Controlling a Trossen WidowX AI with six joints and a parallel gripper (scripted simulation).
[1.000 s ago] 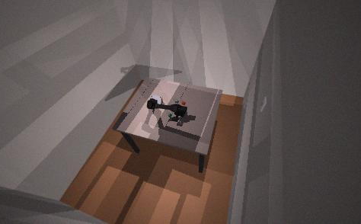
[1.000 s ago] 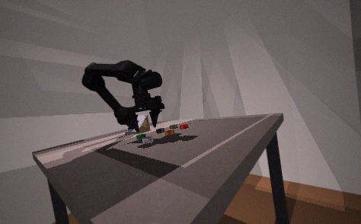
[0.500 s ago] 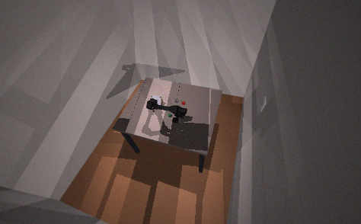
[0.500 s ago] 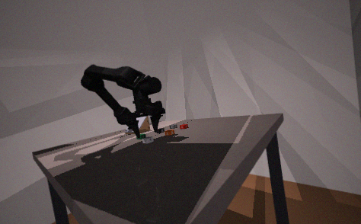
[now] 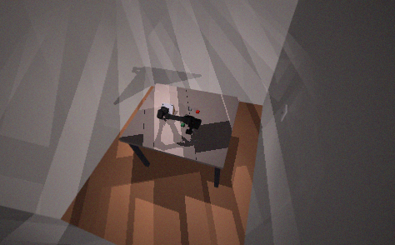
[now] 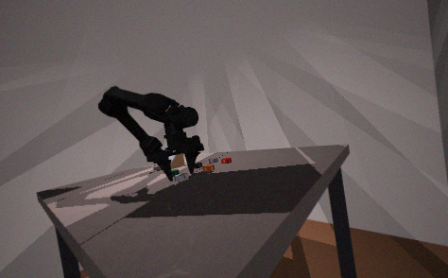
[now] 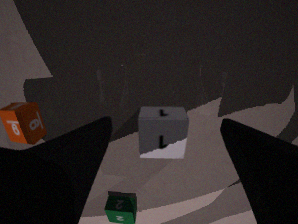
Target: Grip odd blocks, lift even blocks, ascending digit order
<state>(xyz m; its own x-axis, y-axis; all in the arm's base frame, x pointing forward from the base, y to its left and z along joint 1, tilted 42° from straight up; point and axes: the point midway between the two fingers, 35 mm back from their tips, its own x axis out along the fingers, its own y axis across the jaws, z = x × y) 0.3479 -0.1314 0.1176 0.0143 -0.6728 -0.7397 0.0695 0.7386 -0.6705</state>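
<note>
My gripper tip is now 10 mm past the white block. From my gripper tip the other things lie so: orange block 130 mm to the left; green block 120 mm behind, 50 mm to the left; black block 180 mm to the left, 110 mm behind.
</note>
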